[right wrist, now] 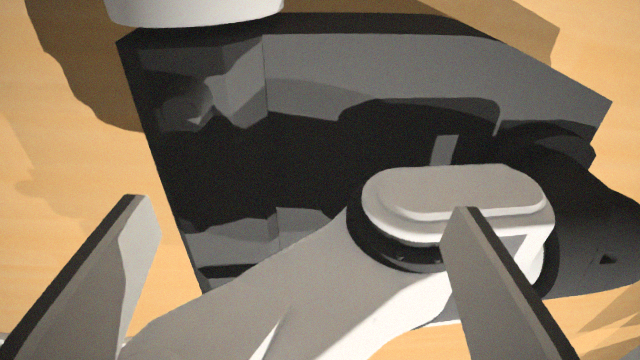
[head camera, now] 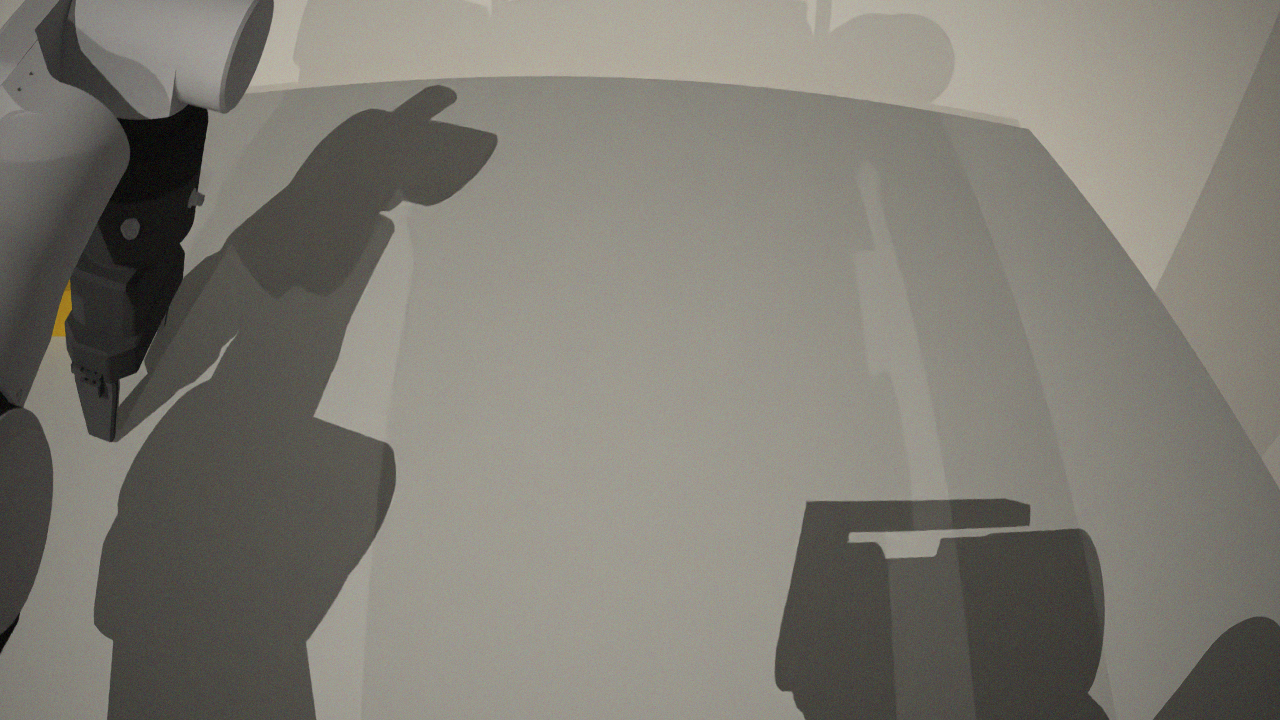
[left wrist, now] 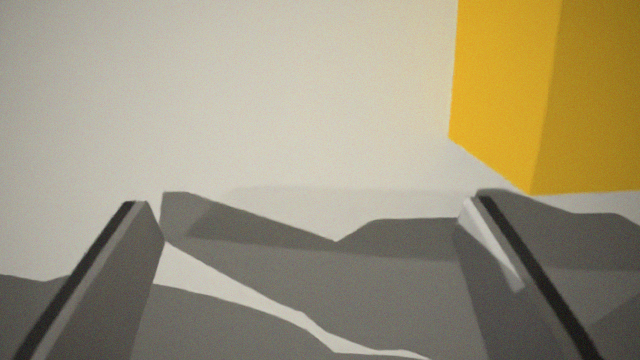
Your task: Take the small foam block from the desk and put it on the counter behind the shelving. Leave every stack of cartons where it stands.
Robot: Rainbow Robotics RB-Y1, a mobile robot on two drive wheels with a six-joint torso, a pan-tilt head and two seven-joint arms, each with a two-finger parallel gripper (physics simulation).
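Frame: origin at the robot's base, x up, y ahead, z left, level; metres.
Seen in the pictures: left gripper, fingertip midpoint: [head camera: 128, 376] [left wrist: 307, 220]; right gripper, fingertip midpoint: [right wrist: 303, 221].
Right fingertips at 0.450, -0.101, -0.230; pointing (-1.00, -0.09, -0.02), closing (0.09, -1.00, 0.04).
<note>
A point is followed by its place in that frame, as x, y, z.
The foam block, a yellow block [head camera: 61, 313] {0.974, 0.648, 0.278} [left wrist: 505, 90] {0.982, 0.642, 0.242}, stands on the pale desk [head camera: 626, 358] {0.951, 0.576, -0.143} [left wrist: 200, 100] {0.951, 0.566, 0.249}. In the head view a sliver of it shows at the left, mostly hidden behind my left arm. In the left wrist view it is at the upper right, beyond the right-hand finger and outside the gap between the fingers. My left gripper [head camera: 102, 437] [left wrist: 307, 220] {0.957, 0.591, 0.206} is open and empty, beside the block and pointing down. My right gripper [right wrist: 303, 221] {0.450, -0.101, -0.230} is open and empty, above the robot's own body. The counter, shelving and cartons do not show.
The desk's far edge curves across the top of the head view, and its side edge slopes down at the right. Shadows of the robot fall on it. In the right wrist view the robot's dark base [right wrist: 300, 160] {0.169, -0.112, -0.066} and grey leg link [right wrist: 280, 295] {0.362, -0.083, -0.052} are over a wooden floor [right wrist: 50, 240] {0.001, 0.466, 0.236}.
</note>
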